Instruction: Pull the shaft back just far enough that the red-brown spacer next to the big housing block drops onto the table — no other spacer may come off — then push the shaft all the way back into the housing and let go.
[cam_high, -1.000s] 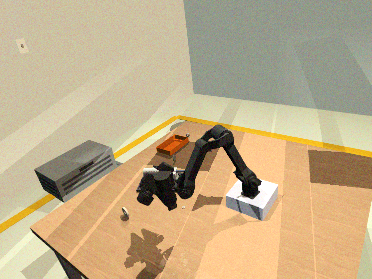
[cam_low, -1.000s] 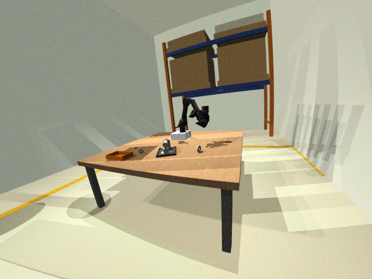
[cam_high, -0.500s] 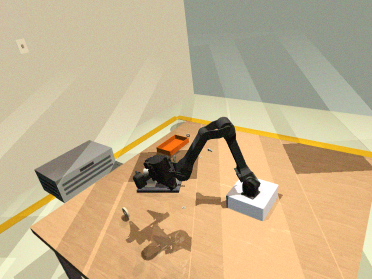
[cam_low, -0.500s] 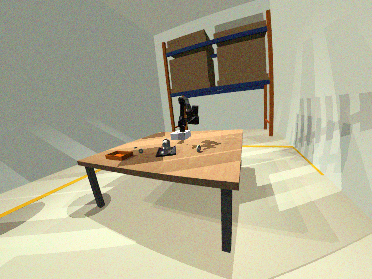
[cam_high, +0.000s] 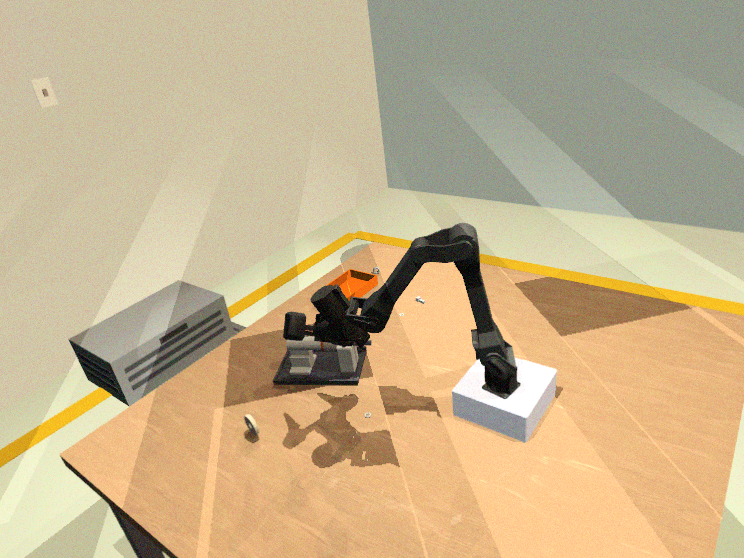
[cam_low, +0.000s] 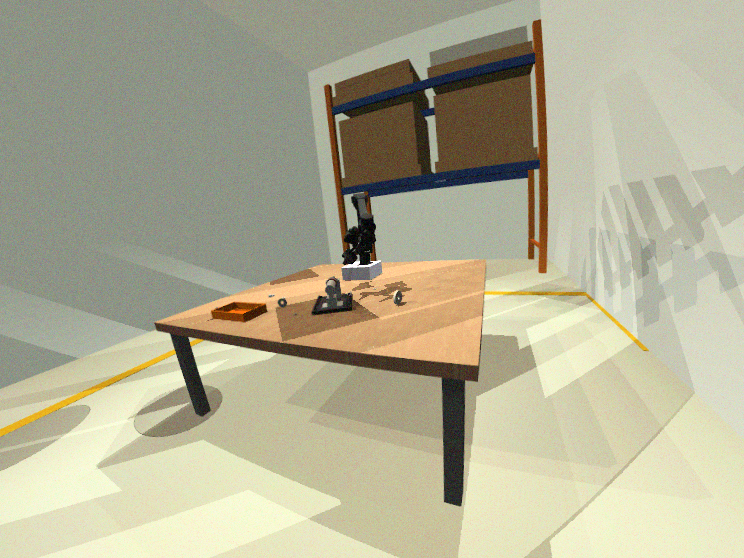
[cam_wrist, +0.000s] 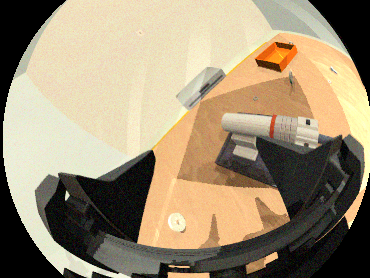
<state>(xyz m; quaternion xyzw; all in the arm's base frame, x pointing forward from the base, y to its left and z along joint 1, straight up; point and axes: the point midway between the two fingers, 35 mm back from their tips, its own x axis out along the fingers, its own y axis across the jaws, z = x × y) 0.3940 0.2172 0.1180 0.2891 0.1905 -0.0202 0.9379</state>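
Now: gripper tip 110 mm to the left of the shaft and 100 mm above it. Round my gripper tip: red-brown spacer: 30 mm ahead, 80 mm to the right, 100 mm below; then pale ring: 10 mm behind, 200 mm to the left, 150 mm below; then orange tray: 290 mm ahead, 380 mm to the right, 170 mm below.
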